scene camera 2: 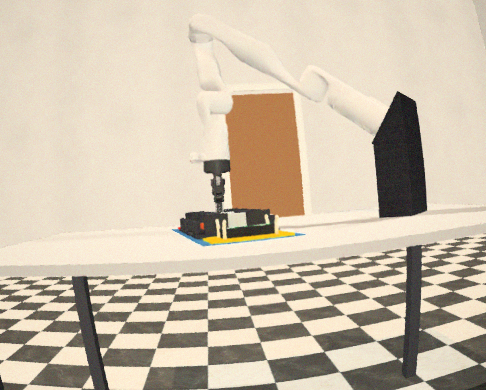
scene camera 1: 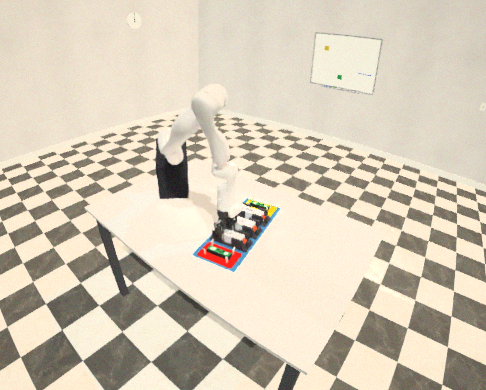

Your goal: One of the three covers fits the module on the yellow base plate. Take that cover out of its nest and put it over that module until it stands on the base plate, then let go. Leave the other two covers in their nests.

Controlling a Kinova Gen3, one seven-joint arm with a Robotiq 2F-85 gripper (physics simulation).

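Seen in the pictures: gripper, fingertip midpoint: [scene camera 1: 226,235]; arm's base at its link origin: [scene camera 2: 387,127] [scene camera 1: 175,156].
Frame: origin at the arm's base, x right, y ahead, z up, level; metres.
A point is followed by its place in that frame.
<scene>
Three dark covers with pale tops sit in a row between the red and yellow plates: the one nearest the red plate [scene camera 1: 236,237] @(x 0.188, y 0.516, z -0.200 m), the middle one [scene camera 1: 246,224] @(x 0.079, y 0.505, z -0.199 m) and the one nearest the yellow plate [scene camera 1: 256,214] @(x -0.019, y 0.506, z -0.198 m). My gripper [scene camera 1: 226,230] @(x 0.188, y 0.463, z -0.211 m) [scene camera 2: 219,210] @(x 0.188, y 0.463, z -0.211 m) points straight down and is shut on the cover nearest the red plate, which appears level and low at its nest. The fingertips are largely hidden. The yellow base plate [scene camera 1: 272,211] @(x -0.150, y 0.537, z -0.242 m) [scene camera 2: 250,238] @(x -0.194, y 0.464, z -0.243 m) bears a black module with a green top [scene camera 1: 259,205] @(x -0.142, y 0.460, z -0.226 m) [scene camera 2: 251,231] @(x -0.159, y 0.453, z -0.232 m), with pale posts around it.
A red plate [scene camera 1: 215,260] @(x 0.326, y 0.497, z -0.242 m) with another green-topped module [scene camera 1: 219,251] @(x 0.287, y 0.491, z -0.222 m) and pale posts lies at the opposite end of the blue board [scene camera 1: 240,263] @(x 0.280, y 0.593, z -0.246 m). The covers stand close together in scene camera 2. The black robot pedestal [scene camera 1: 173,175] @(x 0.032, y 0.007, z -0.099 m) [scene camera 2: 401,170] @(x -0.078, y 0.018, z -0.126 m) stands at the table's back.
</scene>
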